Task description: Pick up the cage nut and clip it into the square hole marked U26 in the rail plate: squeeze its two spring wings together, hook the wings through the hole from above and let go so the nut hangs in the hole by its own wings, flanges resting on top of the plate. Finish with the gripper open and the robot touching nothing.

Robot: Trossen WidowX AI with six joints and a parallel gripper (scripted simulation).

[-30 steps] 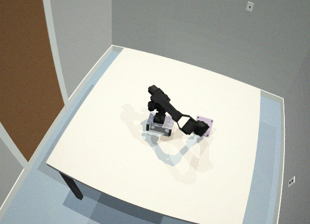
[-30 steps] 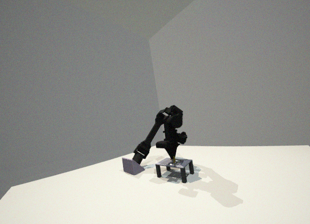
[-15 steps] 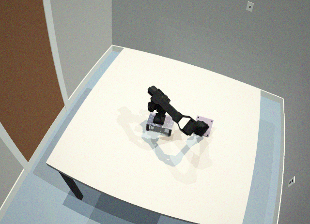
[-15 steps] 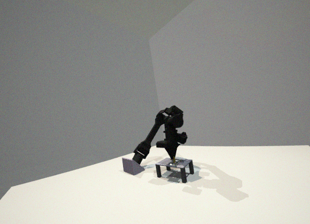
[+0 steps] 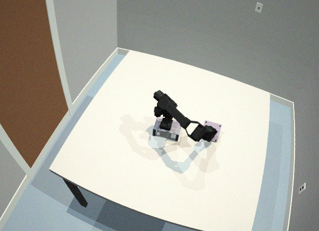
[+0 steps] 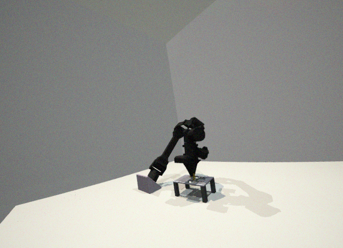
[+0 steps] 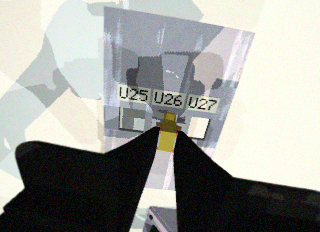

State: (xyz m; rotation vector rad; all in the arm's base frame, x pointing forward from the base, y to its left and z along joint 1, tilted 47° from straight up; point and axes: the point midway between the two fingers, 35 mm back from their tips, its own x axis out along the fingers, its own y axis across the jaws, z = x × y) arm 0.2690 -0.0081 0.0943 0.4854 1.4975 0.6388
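My gripper tip is 10 mm above the yellow cage nut.
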